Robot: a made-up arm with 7 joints.
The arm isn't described. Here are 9 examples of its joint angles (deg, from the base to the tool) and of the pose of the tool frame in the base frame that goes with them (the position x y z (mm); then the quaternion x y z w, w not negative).
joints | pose
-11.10 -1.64 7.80 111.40 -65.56 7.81 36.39 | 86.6 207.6 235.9 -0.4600 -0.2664 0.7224 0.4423
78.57 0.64 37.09 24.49 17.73 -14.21 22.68 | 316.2 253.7 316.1 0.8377 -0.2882 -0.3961 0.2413
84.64 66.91 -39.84 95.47 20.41 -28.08 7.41 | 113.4 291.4 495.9 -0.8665 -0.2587 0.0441 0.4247
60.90 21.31 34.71 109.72 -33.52 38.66 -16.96 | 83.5 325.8 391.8 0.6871 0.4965 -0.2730 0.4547
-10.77 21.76 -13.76 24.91 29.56 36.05 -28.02 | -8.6 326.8 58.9 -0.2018 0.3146 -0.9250 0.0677
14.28 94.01 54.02 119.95 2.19 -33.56 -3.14 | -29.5 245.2 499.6 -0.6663 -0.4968 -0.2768 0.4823
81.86 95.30 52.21 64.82 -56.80 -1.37 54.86 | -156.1 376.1 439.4 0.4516 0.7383 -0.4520 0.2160
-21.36 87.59 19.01 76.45 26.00 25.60 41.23 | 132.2 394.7 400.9 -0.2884 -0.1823 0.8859 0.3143
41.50 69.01 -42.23 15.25 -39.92 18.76 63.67 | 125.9 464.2 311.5 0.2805 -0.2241 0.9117 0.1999
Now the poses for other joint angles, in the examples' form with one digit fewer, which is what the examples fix.
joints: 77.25 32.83 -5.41 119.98 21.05 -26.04 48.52
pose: 84 253 458 -0.775 -0.158 -0.279 0.544
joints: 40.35 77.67 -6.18 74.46 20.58 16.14 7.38
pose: 113 400 450 -0.651 -0.440 0.608 0.116
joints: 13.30 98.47 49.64 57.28 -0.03 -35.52 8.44
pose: -9 386 550 -0.646 -0.694 0.154 0.277
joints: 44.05 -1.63 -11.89 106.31 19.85 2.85 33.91
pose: 195 176 360 -0.877 0.303 0.207 0.311
